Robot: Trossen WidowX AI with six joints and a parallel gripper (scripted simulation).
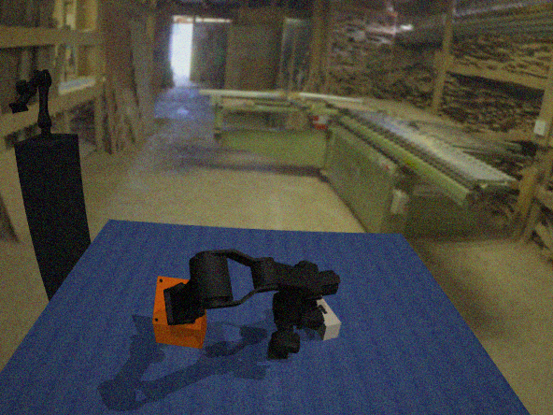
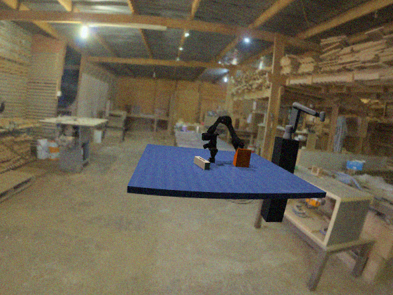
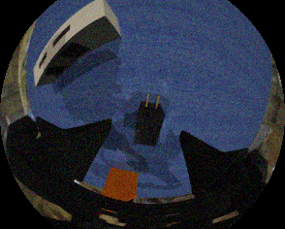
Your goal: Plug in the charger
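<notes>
Now: the black two-prong charger 20 mm below my gripper tip and 10 mm ahead of it.
</notes>
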